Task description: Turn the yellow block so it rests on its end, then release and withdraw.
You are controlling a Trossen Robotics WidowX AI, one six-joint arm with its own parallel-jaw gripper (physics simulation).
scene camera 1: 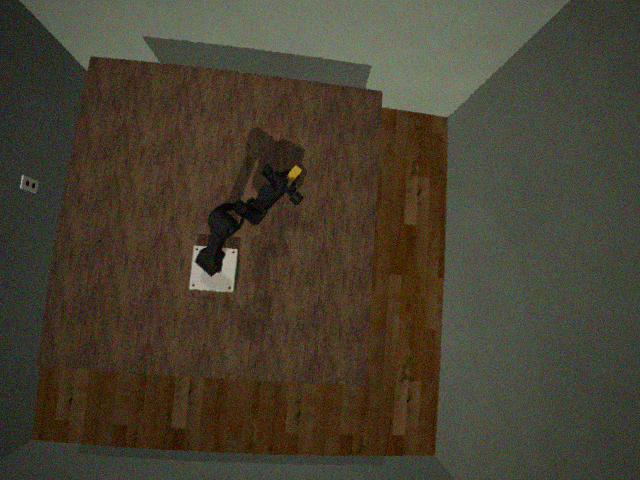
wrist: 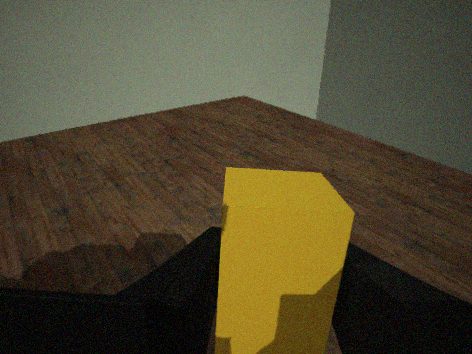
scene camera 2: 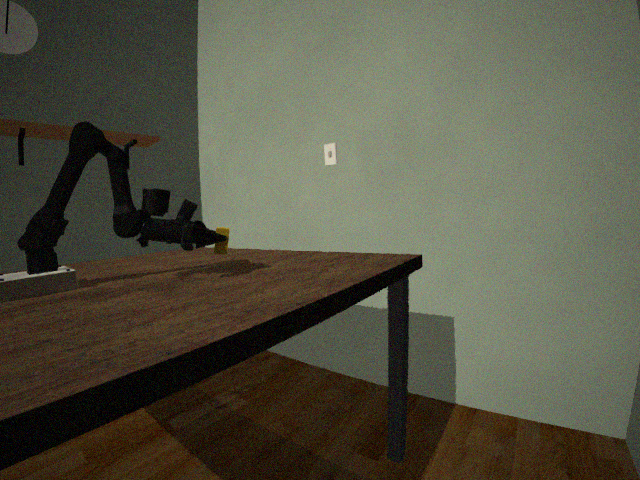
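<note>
The yellow block [scene camera 1: 295,171] [scene camera 2: 221,247] [wrist: 282,220] is upright, with its long side running up and down in the scene camera 2 view. My gripper [scene camera 1: 292,174] [scene camera 2: 223,239] [wrist: 268,241] is shut on the block. In the wrist view, one dark finger is against each side of it. The arm reaches out nearly level, and the block is at its tip. The block's lower end overlaps the far part of the table top in the scene camera 2 view. I cannot tell whether it touches the table, and its lower end is cut off in the wrist view.
The wooden table [scene camera 1: 155,320] [scene camera 2: 155,330] [wrist: 125,165] carries the arm's white base plate [scene camera 1: 227,281]. The arm's shadow falls on the table beside the gripper. The table's far corner [wrist: 244,100] lies beyond the block. A wall shelf [scene camera 2: 111,136] is behind the arm.
</note>
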